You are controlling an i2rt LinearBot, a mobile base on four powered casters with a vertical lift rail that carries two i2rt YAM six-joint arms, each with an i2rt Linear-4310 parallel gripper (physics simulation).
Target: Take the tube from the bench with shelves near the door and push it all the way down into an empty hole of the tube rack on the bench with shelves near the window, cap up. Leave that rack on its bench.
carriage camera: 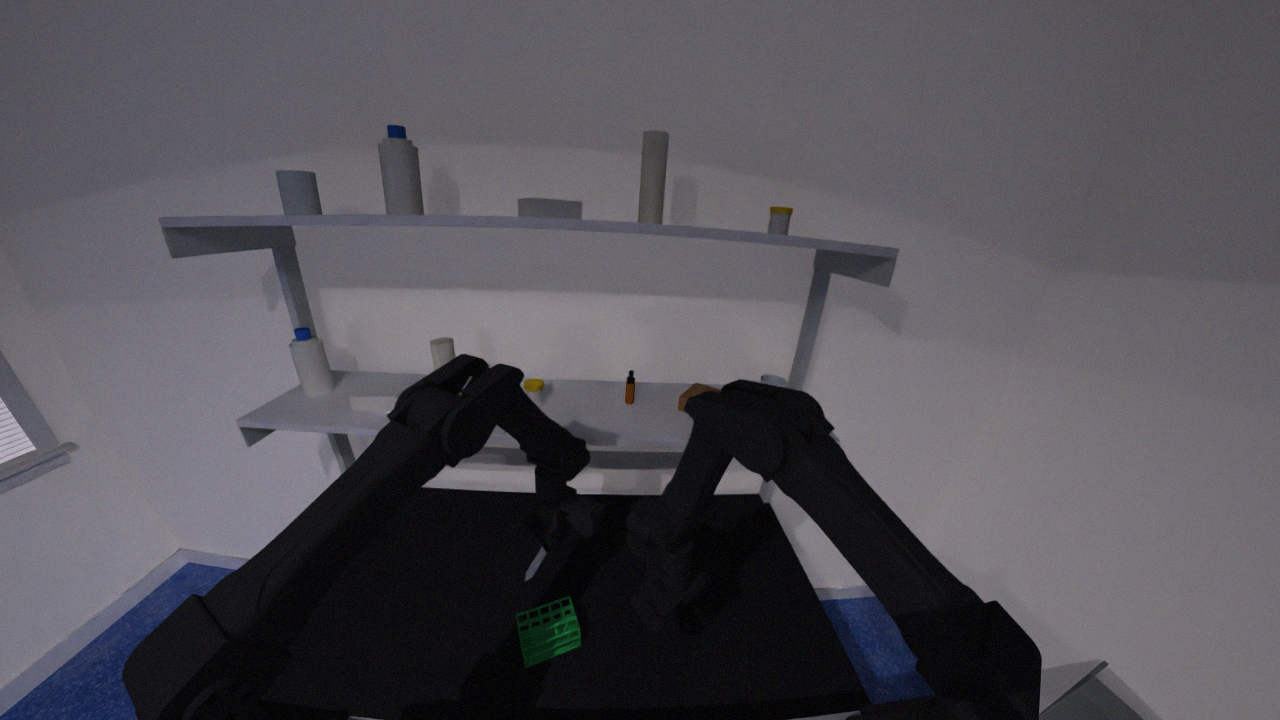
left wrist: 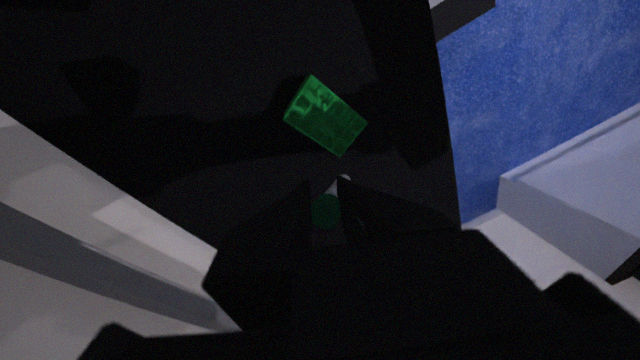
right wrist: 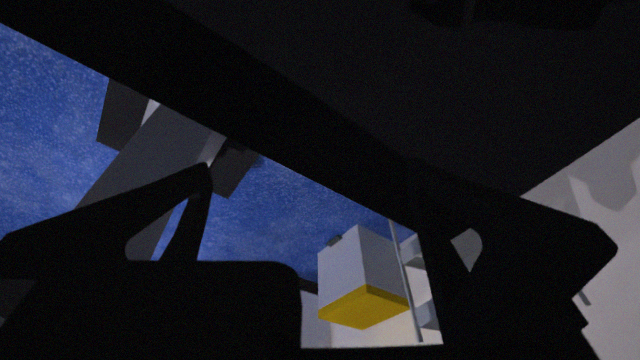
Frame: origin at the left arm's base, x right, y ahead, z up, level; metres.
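Seen in the pictures: left gripper, between the fingertips: point(carriage camera: 553, 550) point(left wrist: 323, 185); right gripper, between the fingertips: point(carriage camera: 670, 616) point(right wrist: 308, 171).
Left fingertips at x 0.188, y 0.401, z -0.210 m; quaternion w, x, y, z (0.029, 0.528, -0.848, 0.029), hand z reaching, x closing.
Note:
Offsets run from my left fingertips to a thing's top centre. "pt": to the spot under its first point. Level surfaces: height alone.
The green tube rack @(dx -0.019, dy -0.035, dz -0.203 m) point(carriage camera: 549, 634) point(left wrist: 326, 117) stands on the black bench top @(dz -0.281 m) point(carriage camera: 402, 608). Its hole row shows in the carriage view; the holes are dim in the left wrist view. My left gripper point(carriage camera: 547, 539) point(left wrist: 323, 185) is shut on the tube. The tube @(dx -0.035, dy -0.004, dz +0.025 m) point(carriage camera: 535, 564) has a pale body and a green cap @(dx -0.010, dy +0.006, dz +0.025 m) point(left wrist: 326, 211); it is tilted, its tip down towards the lower left in the carriage view, above and behind the rack and apart from it. My right gripper point(carriage camera: 667, 616) point(right wrist: 308, 171) is open, low over the bench to the right of the rack; its right finger is hard to see against the dark.
Behind the bench, a lower shelf @(dz +0.176 m) point(carriage camera: 581, 420) holds a bottle @(pt dx -0.687, dy +0.287, dz +0.264 m) point(carriage camera: 311, 365), a small orange bottle @(pt dx +0.156, dy +0.319, dz +0.218 m) point(carriage camera: 630, 390) and a brown block @(pt dx +0.323, dy +0.312, dz +0.216 m) point(carriage camera: 693, 394), partly hidden by my arms. An upper shelf point(carriage camera: 483, 222) holds several containers. A white box with a yellow base @(dx +1.356, dy -1.217, dz -0.593 m) point(right wrist: 364, 306) shows beyond the bench edge.

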